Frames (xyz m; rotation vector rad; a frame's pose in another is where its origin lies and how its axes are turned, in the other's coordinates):
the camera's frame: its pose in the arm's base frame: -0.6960 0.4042 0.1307 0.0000 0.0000 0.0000
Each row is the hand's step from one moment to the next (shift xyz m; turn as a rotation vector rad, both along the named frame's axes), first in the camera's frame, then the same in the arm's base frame.
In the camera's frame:
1: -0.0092 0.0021 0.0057 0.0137 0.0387 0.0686
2: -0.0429 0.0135 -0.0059 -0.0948 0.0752 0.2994
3: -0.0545 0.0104 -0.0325 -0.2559 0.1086 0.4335
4: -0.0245 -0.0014 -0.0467 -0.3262 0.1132 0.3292
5: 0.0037 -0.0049 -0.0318 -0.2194 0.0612 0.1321
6: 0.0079 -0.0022 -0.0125 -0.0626 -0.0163 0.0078
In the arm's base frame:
1: -0.0092 0.0021 0.0057 0.0137 0.0387 0.0686
2: -0.0429 0.0135 -0.0059 -0.0948 0.0752 0.2994
3: -0.0545 0.0104 -0.0325 -0.2559 0.1086 0.4335
4: -0.0245 -0.0014 -0.0467 -0.3262 0.1132 0.3292
5: 0.0037 -0.0049 -0.0318 -0.2194 0.0612 0.1321
6: 0.0079 -0.0022 -0.0125 -0.0626 -0.0163 0.0078

